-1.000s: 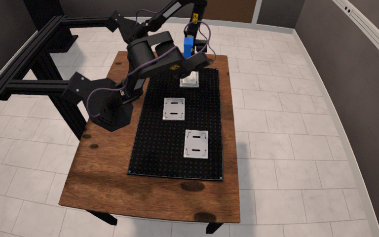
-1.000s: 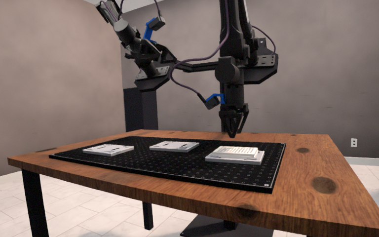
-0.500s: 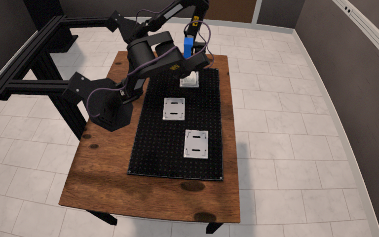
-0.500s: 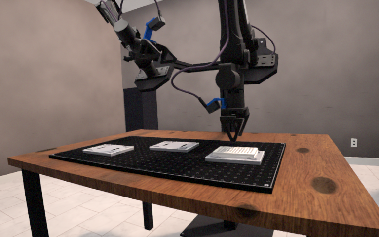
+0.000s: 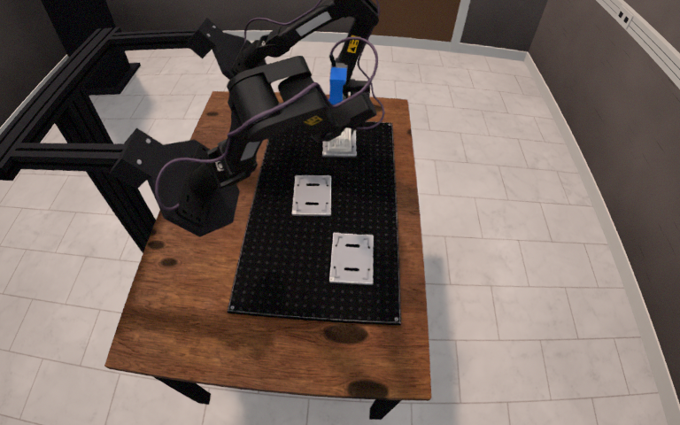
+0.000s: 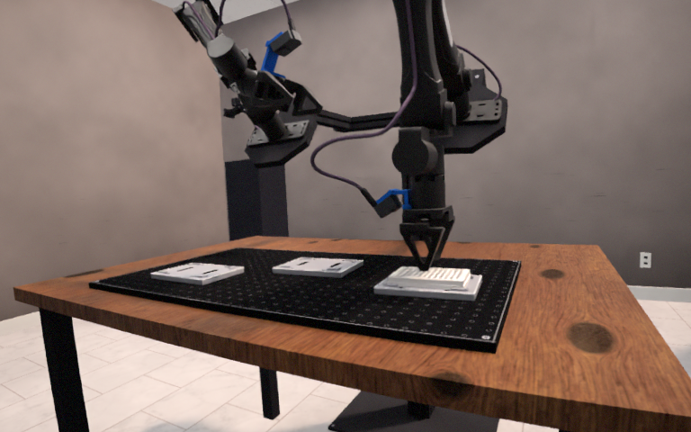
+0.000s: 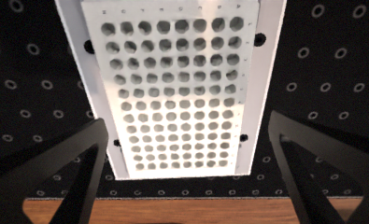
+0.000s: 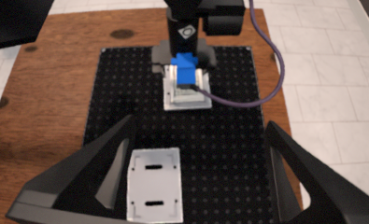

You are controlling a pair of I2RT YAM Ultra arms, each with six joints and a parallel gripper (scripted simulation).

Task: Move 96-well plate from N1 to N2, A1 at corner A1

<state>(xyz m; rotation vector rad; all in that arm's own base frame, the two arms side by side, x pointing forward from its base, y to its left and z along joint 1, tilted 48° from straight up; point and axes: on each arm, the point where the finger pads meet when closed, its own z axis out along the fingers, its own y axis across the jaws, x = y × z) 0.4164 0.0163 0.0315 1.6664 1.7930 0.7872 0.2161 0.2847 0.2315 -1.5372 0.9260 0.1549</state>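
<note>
My left hand is 30 mm above the white 96-well plate and 10 mm short of it. From my left hand the other things lie so: plate nest: 500 mm to the right, 60 mm ahead, 40 mm below.
</note>
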